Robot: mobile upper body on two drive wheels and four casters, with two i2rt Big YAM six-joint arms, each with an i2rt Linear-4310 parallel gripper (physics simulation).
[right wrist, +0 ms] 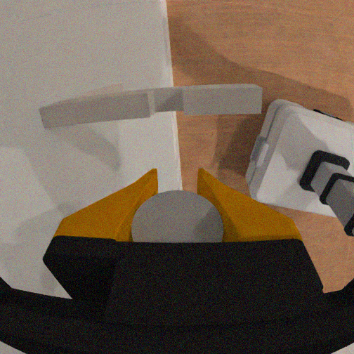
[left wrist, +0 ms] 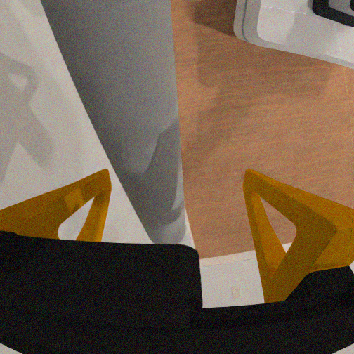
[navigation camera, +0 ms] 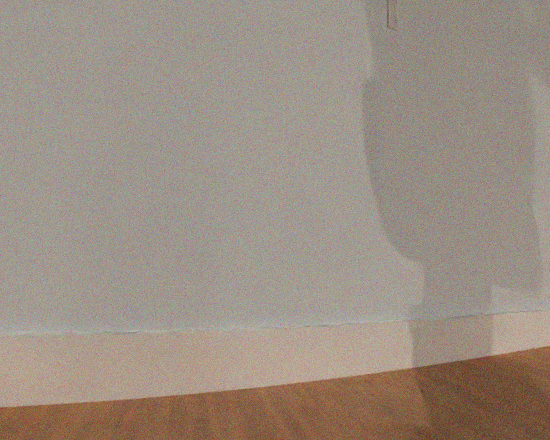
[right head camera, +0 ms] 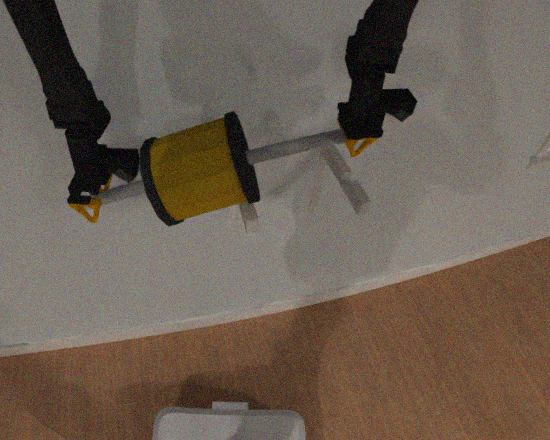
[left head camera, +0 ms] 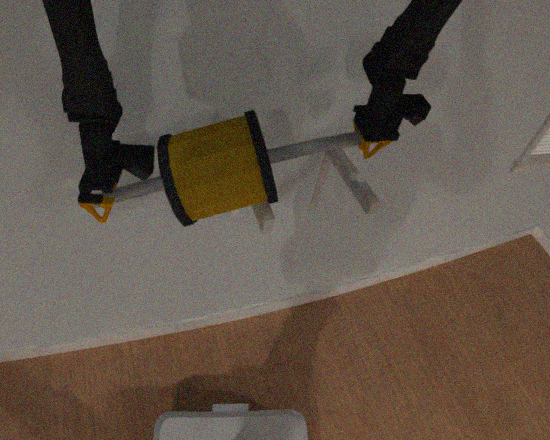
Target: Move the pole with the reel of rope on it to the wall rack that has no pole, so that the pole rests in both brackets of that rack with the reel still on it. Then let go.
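Places are measured from the left arm's base along level axes (x back, y left, z down), in metres.
Pixels of known places: left gripper, between the fingertips: (right head camera: pixel 98 208) (left head camera: pixel 106 207); right gripper, between the fingertips: (right head camera: pixel 351 152) (left head camera: pixel 364 153).
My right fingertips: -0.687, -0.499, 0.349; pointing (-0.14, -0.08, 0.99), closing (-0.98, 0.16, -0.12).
For each thing: its middle in the pictures, then the offset to it from my right fingertips, as dx, dy, dz. "*": a spot on its surface instead. Level surfaces: height alone.
- yellow reel with black rims, middle of its body: (left head camera: pixel 219 168) (right head camera: pixel 202 169) +0.050, +0.319, +0.028
- grey pole, a spot on its surface: (right head camera: pixel 295 146) (left head camera: pixel 314 147) * +0.037, +0.132, -0.031
- notched wall bracket, a spot on its surface: (right head camera: pixel 347 180) (left head camera: pixel 354 181) * -0.039, -0.024, +0.117
- brown floor, height of its surface: dz +1.061
The yellow reel with black rims (left head camera: pixel 215 167) (right head camera: pixel 197 170) is on the grey pole (left head camera: pixel 300 149) (right head camera: pixel 295 146) (left wrist: pixel 130 90) (right wrist: pixel 177 215). My right gripper (left head camera: pixel 364 142) (right head camera: pixel 350 137) (right wrist: pixel 177 177) is shut on the pole near its right end. My left gripper (left head camera: pixel 107 202) (right head camera: pixel 97 202) (left wrist: pixel 176 177) is open, with the pole's left end between its spread fingers. One notched wall bracket (left head camera: pixel 357 182) (right head camera: pixel 347 180) (right wrist: pixel 220 100) shows beyond the pole; its notch is apart from the pole in the picture. Another bracket (left head camera: pixel 264 217) (right head camera: pixel 249 217) is mostly hidden by the reel.
The robot's white base (left head camera: pixel 230 425) (right head camera: pixel 225 425) (left wrist: pixel 295 30) (right wrist: pixel 290 150) shows over the brown floor (left head camera: pixel 425 325). A pale baseboard (navigation camera: pixel 200 365) runs along the wall (navigation camera: pixel 200 150). A pale framed thing stands at the right edge of the left head view.
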